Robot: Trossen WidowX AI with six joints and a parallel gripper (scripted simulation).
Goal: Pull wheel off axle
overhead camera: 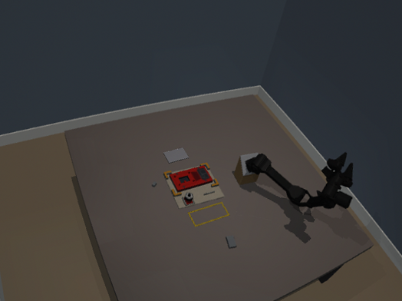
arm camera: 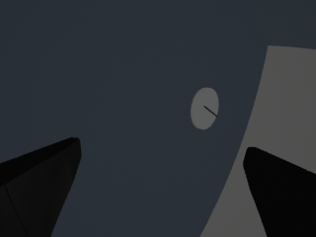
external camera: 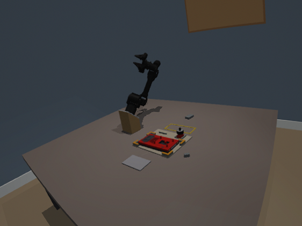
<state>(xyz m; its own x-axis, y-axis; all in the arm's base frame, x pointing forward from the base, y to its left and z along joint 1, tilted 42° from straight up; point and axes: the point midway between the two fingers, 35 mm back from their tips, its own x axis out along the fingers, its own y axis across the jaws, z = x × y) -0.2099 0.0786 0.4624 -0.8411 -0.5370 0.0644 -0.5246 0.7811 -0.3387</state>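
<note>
Right now the wheel is 560 mm ahead of my gripper tip, 410 mm below it and 340 mm to the right of it. Also, from my gripper tip: upright axle (560 mm ahead, 420 mm below, 340 mm to the right).
</note>
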